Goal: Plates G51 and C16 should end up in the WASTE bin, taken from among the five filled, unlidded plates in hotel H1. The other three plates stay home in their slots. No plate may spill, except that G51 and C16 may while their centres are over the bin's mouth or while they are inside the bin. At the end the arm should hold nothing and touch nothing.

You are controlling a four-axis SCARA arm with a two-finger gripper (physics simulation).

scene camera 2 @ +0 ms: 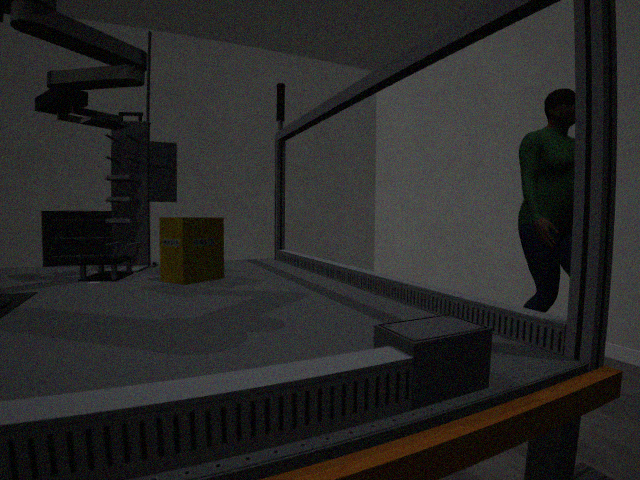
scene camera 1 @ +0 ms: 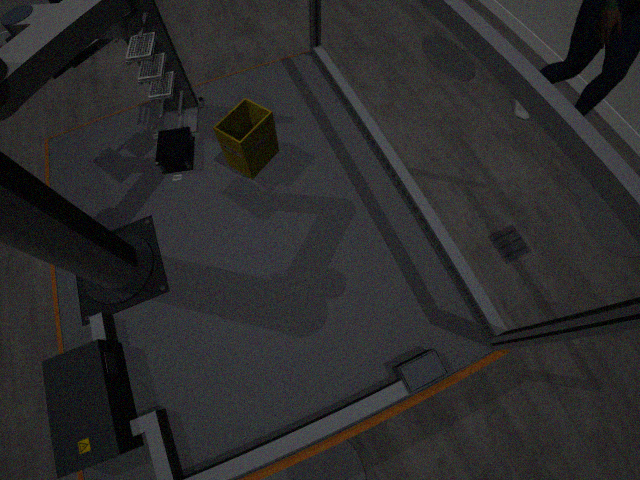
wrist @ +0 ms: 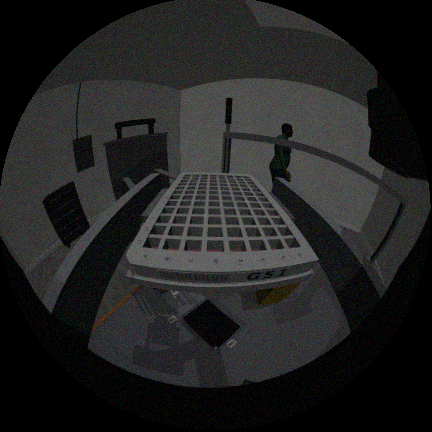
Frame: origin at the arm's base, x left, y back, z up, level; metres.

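Seen in the pictures: gripper, fingertip midpoint: (scene camera 2: 111,122) (wrist: 217,182); arm's base at its link origin: (scene camera 1: 120,268).
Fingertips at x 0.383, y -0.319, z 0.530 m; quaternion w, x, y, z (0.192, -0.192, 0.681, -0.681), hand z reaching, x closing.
Pixels of each thing's middle, then the offset from my fingertips to it.
- plate G51 at the middle of its body: (wrist: 219,202) (scene camera 2: 104,123) dz -0.008, dx -0.012, dy +0.020 m
- yellow WASTE bin at the middle of its body: (scene camera 2: 192,248) (scene camera 1: 248,140) (wrist: 273,277) dz -0.417, dx -0.152, dy -0.249 m
- low black block at the middle of its body: (scene camera 2: 107,266) (wrist: 210,324) (scene camera 1: 175,149) dz -0.482, dx -0.012, dy +0.018 m
- grey box at the middle of its body: (scene camera 2: 431,356) (scene camera 1: 419,370) dz -0.480, dx -1.051, dy -0.431 m
My gripper (wrist: 217,182) (scene camera 2: 98,117) is shut on plate G51 (wrist: 215,261), an unlidded white grid-topped plate held level between the fingers, label facing the wrist camera. In scene camera 2 it is at the upper left, high up near the top of hotel H1 (scene camera 2: 138,186) (wrist: 137,162). Three white plates, upper (scene camera 1: 140,45) (scene camera 2: 118,177), middle (scene camera 1: 151,67) (scene camera 2: 118,198) and lower (scene camera 1: 161,85) (scene camera 2: 118,220), sit in the hotel; their labels are unreadable. The yellow WASTE bin (scene camera 1: 250,149) (scene camera 2: 203,250) (wrist: 275,296) stands beside the hotel. Its inside is too dark to read. C16 cannot be identified.
A low black block (scene camera 1: 175,149) (wrist: 211,322) stands before the hotel, left of the bin. The arm's column (scene camera 1: 67,232) rises at the left. A grey box (scene camera 1: 422,370) (scene camera 2: 439,356) sits by the near edge. A person (scene camera 2: 547,191) (wrist: 282,155) stands beyond the side frame.
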